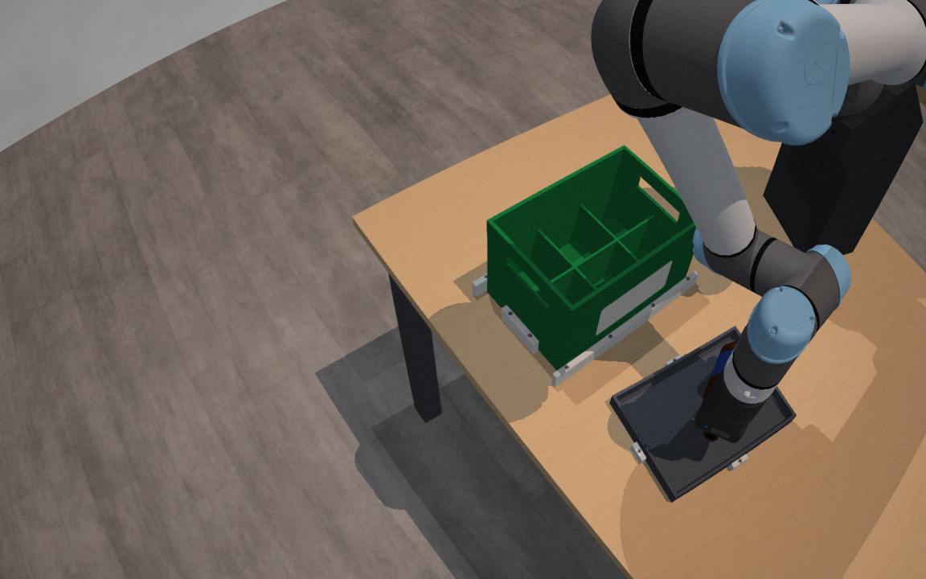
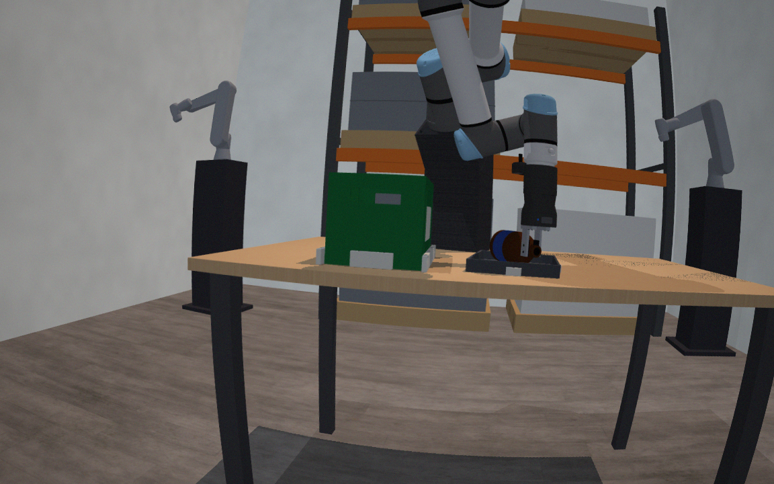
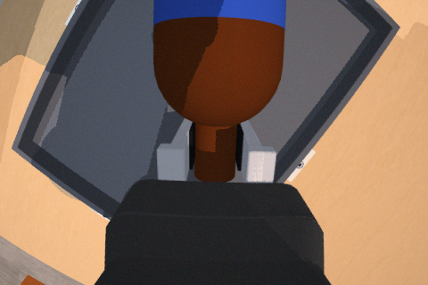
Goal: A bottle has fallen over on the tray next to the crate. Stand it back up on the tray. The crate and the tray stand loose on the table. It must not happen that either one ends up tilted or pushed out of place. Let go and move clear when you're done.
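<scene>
Now: hand 2 cm past the dark grey tray, 3 cm to the left of it and 4 cm above it. Round my hand: green crate 2 cm ahead, 32 cm to the right, 4 cm above; then brown bottle 4 cm behind, 3 cm to the right, 1 cm below.
</scene>
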